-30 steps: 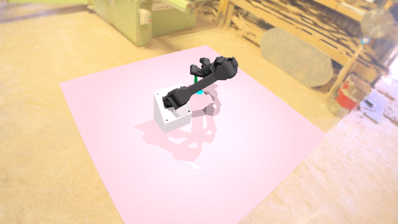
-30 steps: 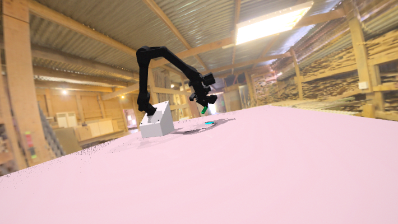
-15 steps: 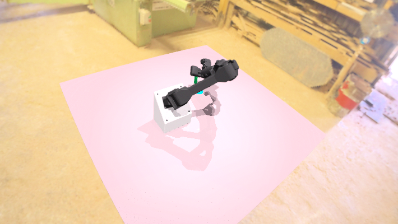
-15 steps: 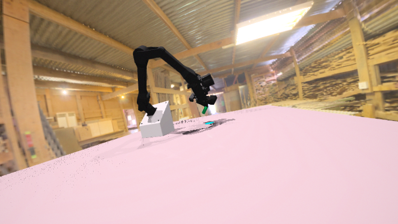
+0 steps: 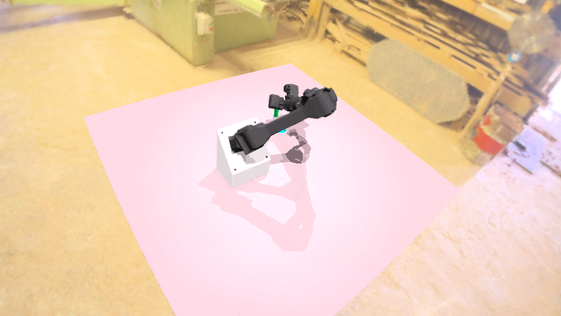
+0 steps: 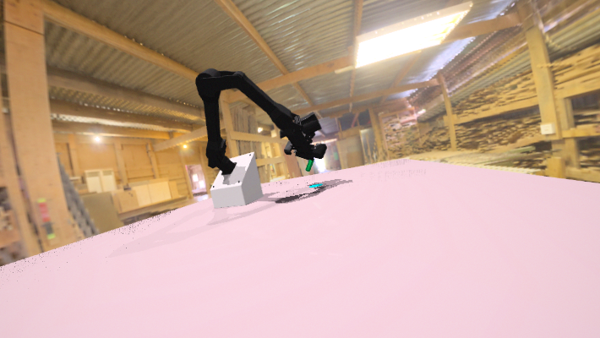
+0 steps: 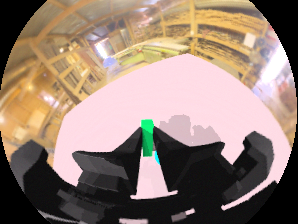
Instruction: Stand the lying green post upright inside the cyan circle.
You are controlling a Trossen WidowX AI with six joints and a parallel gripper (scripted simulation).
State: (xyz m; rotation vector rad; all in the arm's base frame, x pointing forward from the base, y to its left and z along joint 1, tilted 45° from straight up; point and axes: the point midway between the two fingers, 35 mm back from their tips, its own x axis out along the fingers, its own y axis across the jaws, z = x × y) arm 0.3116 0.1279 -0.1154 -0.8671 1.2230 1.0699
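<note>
Right now my gripper tip is 1 cm short of the cyan circle, 4 cm to the left of it and 11 cm above it. Round my gripper tip: green post: 1 cm behind, 1 cm to the right, 2 cm below.
</note>
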